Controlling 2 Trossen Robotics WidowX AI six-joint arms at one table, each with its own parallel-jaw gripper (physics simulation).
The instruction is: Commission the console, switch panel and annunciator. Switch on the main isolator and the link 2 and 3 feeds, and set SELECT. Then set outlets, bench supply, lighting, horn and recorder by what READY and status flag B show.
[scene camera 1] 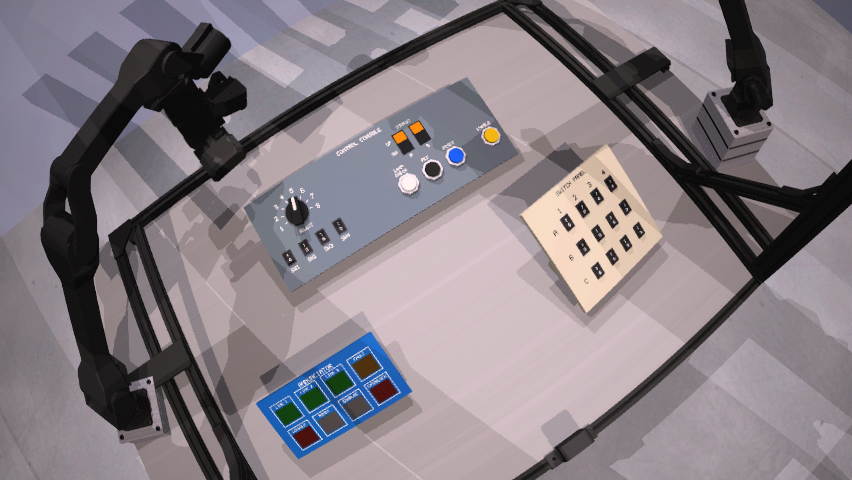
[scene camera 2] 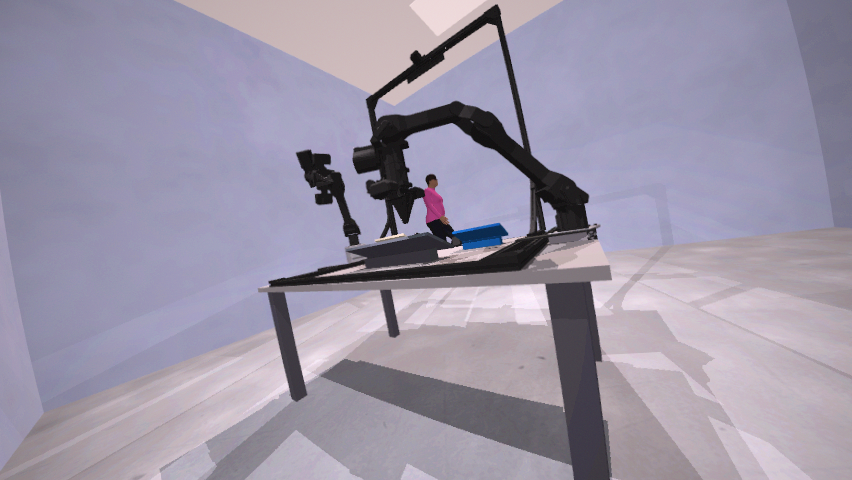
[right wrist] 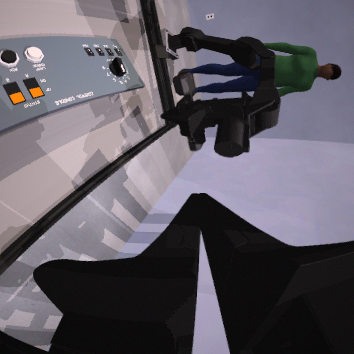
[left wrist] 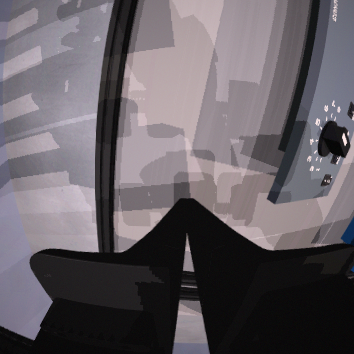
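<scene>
The grey control console has a black SELECT knob pointing near 5, two orange-black rockers, small switches and round buttons: white, black, blue and yellow. The cream switch panel has small black switches in rows A to C; positions are too small to tell. The blue annunciator has dark-looking green, amber, red and grey tiles. My left gripper is shut and empty, above the console's knob end. My right gripper is shut and empty, raised away from the panels.
A black frame borders the table, with an overhead bar. A person in pink stands beyond the table. A person in green shows behind my left arm. Shadows cross the table.
</scene>
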